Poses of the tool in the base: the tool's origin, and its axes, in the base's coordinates. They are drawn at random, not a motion.
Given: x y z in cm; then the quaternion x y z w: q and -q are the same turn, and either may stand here.
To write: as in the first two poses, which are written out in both.
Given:
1: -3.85 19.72 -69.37 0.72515 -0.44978 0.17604 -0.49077
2: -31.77 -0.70 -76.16 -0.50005 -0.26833 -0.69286 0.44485
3: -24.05 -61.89 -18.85 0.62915 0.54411 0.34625 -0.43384
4: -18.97 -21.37 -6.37 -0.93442 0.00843 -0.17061 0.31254
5: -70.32 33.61 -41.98 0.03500 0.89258 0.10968 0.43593
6: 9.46 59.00 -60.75 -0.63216 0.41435 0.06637 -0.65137
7: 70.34 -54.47 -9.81 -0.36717 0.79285 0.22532 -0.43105
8: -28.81 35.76 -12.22 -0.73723 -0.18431 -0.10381 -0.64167
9: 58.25 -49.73 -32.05 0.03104 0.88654 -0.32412 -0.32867
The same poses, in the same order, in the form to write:
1: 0.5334 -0.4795 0.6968 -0.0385; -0.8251 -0.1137 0.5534 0.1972; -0.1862 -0.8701 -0.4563 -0.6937; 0 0 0 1
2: -0.1041 0.8848 0.4542 -0.3177; -0.3481 -0.4602 0.8167 -0.0070; 0.9317 -0.0731 0.3559 -0.7616; 0 0 0 1
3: 0.1681 0.9851 -0.0364 -0.2405; 0.3842 -0.0314 0.9227 -0.6189; 0.9078 -0.1691 -0.3838 -0.1885; 0 0 0 1
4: 0.9416 0.0909 0.3241 -0.1897; -0.1224 -0.8045 0.5812 -0.2137; 0.3136 -0.5870 -0.7464 -0.0637; 0 0 0 1
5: -0.6175 -0.0331 0.7859 -0.7032; 0.1581 0.9735 0.1653 0.3361; -0.7705 0.2263 -0.5959 -0.4198; 0 0 0 1
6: 0.6478 -0.4374 -0.6237 0.0946; -0.6103 0.1919 -0.7685 0.5900; 0.4559 0.8785 -0.1426 -0.6075; 0 0 0 1
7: -0.3588 -0.3880 -0.8490 0.7034; -0.7765 0.6288 0.0408 -0.5447; 0.5181 0.6738 -0.5269 -0.0981; 0 0 0 1
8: 0.9105 0.1385 0.3896 -0.2881; 0.4050 -0.1086 -0.9079 0.3576; -0.0835 0.9844 -0.1550 -0.1222; 0 0 0 1
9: -0.7820 -0.1580 -0.6029 0.5825; 0.2681 0.7880 -0.5543 -0.4973; 0.5626 -0.5951 -0.5738 -0.3205; 0 0 0 1
